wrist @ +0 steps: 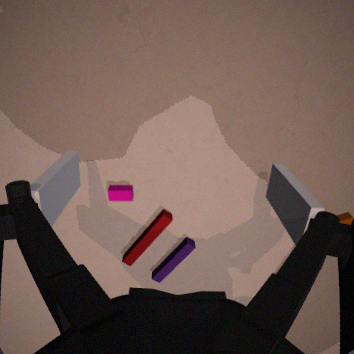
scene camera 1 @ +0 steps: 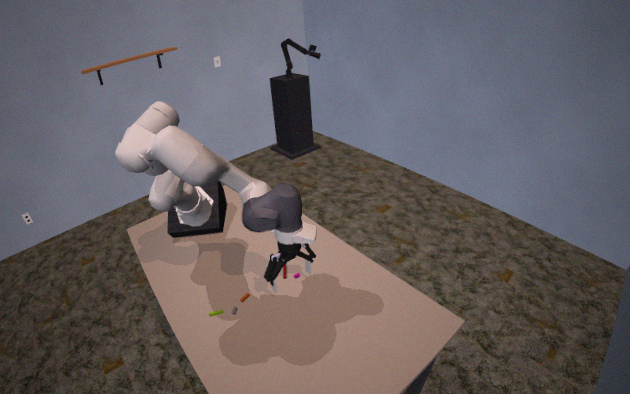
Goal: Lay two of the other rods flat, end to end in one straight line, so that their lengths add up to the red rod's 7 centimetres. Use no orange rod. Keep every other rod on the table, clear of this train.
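Observation:
The red rod (scene camera 1: 285, 272) (wrist: 147, 237) lies flat on the table. A shorter purple rod (wrist: 173, 260) lies beside it, roughly parallel and apart; in the scene view I cannot make it out. A short magenta rod (scene camera 1: 297, 275) (wrist: 120, 193) lies near the red rod's far end. An orange rod (scene camera 1: 245, 297) (wrist: 345, 218) lies apart from these, partly hidden by a finger in the wrist view. A grey rod (scene camera 1: 234, 310) and a lime green rod (scene camera 1: 216, 313) lie beyond it. My gripper (scene camera 1: 291, 278) (wrist: 174, 173) is open and empty, above the table over the red, purple and magenta rods.
The rods lie on the table (scene camera 1: 370, 320), whose right edge runs behind the gripper. The arm's black base (scene camera 1: 196, 231) stands at the table's far end. A black pedestal (scene camera 1: 292, 115) with a small arm stands on the floor by the wall.

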